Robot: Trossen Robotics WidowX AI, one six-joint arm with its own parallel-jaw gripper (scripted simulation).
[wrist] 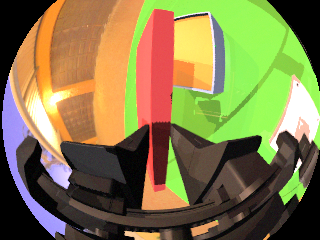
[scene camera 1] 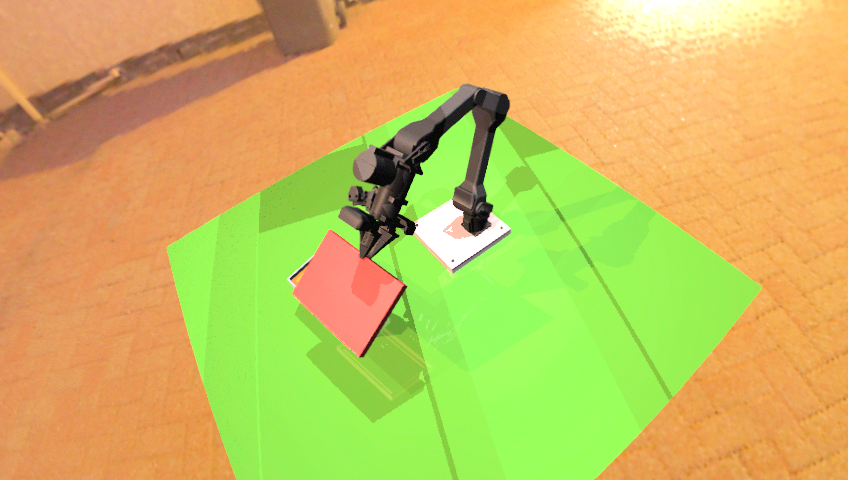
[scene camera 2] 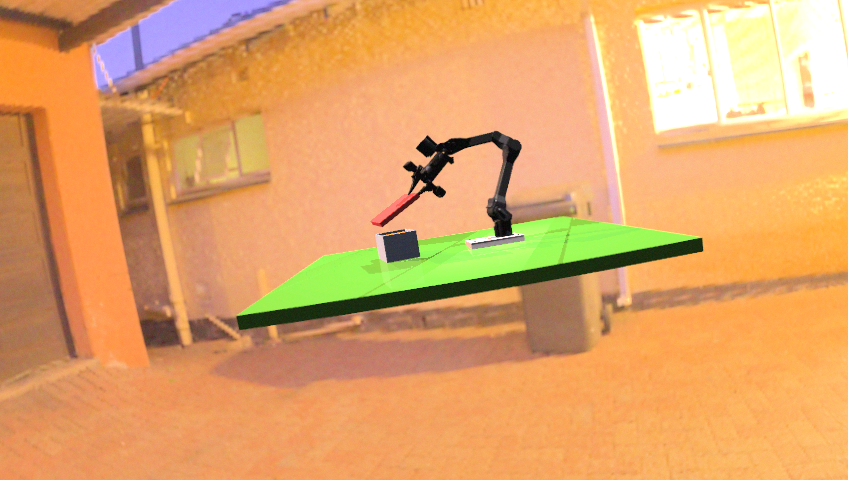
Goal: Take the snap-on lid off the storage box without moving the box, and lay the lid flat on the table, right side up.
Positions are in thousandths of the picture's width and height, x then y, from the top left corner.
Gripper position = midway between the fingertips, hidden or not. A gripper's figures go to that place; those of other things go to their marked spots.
My gripper (wrist: 498,535): 10 cm from the lens. A red lid (wrist: 483,302): 8 cm from the lens.
